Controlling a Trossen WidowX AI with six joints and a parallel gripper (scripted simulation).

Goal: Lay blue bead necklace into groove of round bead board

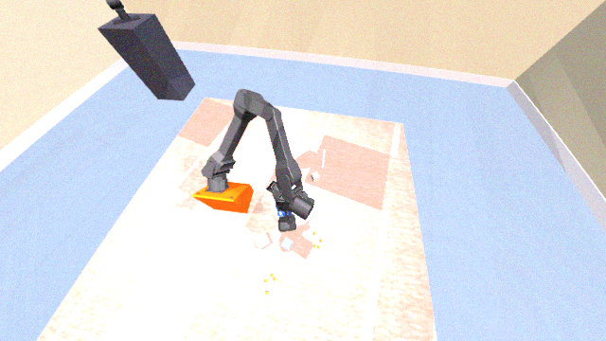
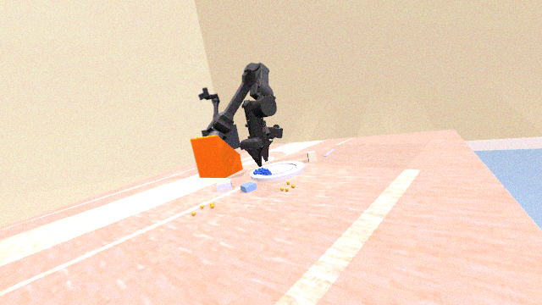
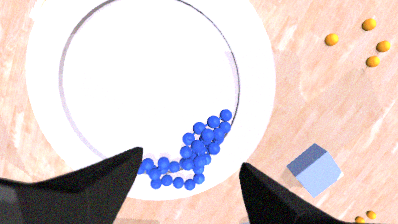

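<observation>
My gripper tip is now 5 cm to the right of the round white bead board, 4 cm above it and 2 cm short of it. Round my gripper tip: white block 12 cm to the right, 8 cm behind, 3 cm below; then light blue cube 12 cm to the right, 4 cm below, 2 cm ahead; then beige cube 18 cm to the left, 11 cm ahead, 3 cm below.
</observation>
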